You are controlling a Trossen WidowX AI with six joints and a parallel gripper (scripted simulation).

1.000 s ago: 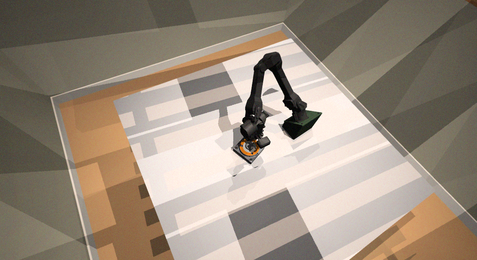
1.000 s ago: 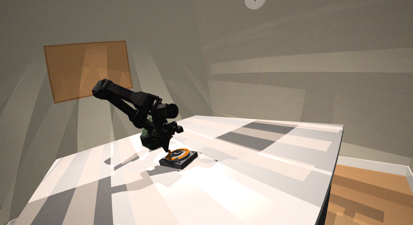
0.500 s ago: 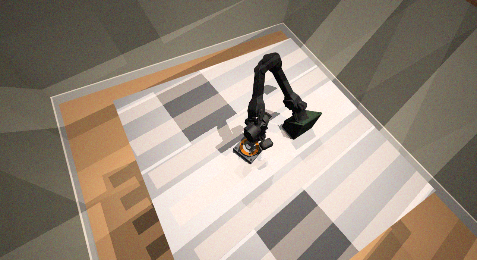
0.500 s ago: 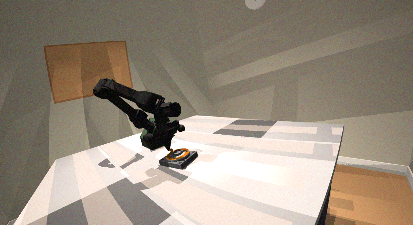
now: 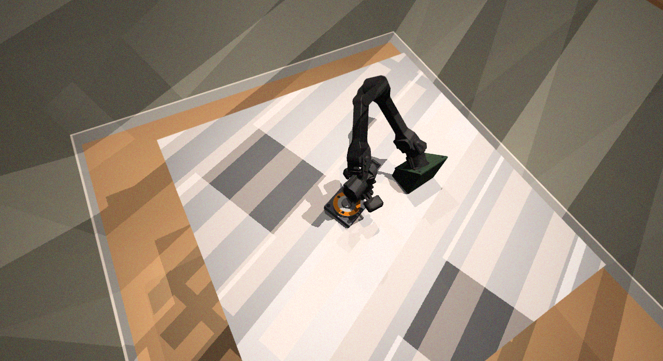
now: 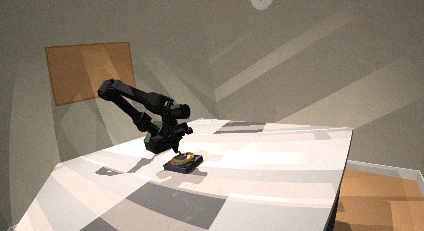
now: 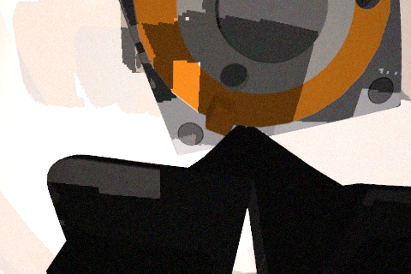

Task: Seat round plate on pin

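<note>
The base is 5 cm ahead of my gripper tip and 2 cm below it.
</note>
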